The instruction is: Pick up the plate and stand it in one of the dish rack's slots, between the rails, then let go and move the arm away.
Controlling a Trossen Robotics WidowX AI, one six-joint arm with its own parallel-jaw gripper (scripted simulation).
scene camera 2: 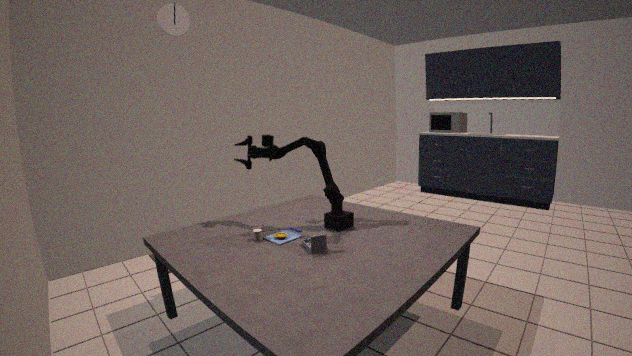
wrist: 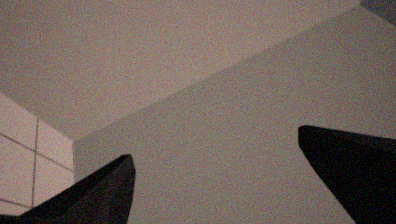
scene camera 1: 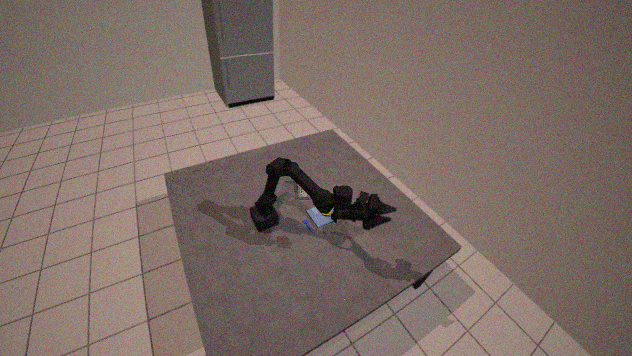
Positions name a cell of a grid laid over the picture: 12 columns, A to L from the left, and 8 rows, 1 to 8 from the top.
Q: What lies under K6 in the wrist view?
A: The gripper.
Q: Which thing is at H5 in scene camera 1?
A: The gripper.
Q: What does the gripper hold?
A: Nothing.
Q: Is the gripper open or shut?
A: Open.
